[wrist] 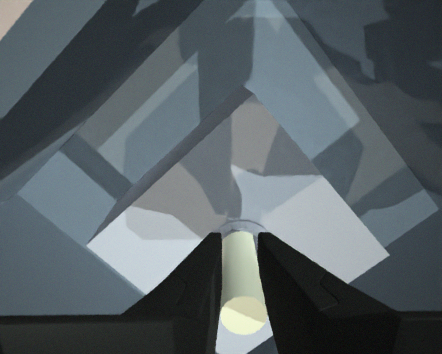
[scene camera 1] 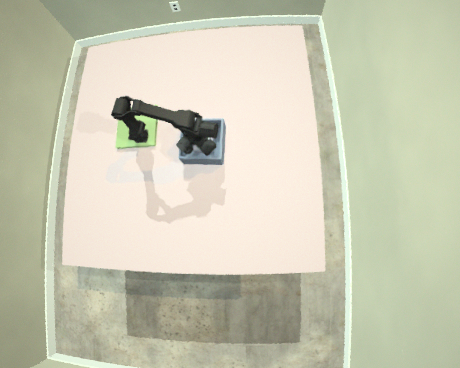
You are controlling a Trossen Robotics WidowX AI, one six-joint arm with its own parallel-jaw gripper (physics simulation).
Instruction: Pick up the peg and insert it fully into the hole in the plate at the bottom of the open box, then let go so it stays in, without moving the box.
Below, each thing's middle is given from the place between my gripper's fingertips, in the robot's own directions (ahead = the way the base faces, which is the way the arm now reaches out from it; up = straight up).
Now: the blue-grey box [scene camera 1: 217, 158] 2 cm below my hand, 1 cm to the left of it and 1 cm ahead of it. Also, from my hand: pale yellow-green peg [wrist: 243, 310] 2 cm below, 1 cm to the left, 1 cm ahead; then light grey plate [wrist: 238, 170] 4 cm below, 1 cm to the left, 1 cm ahead.
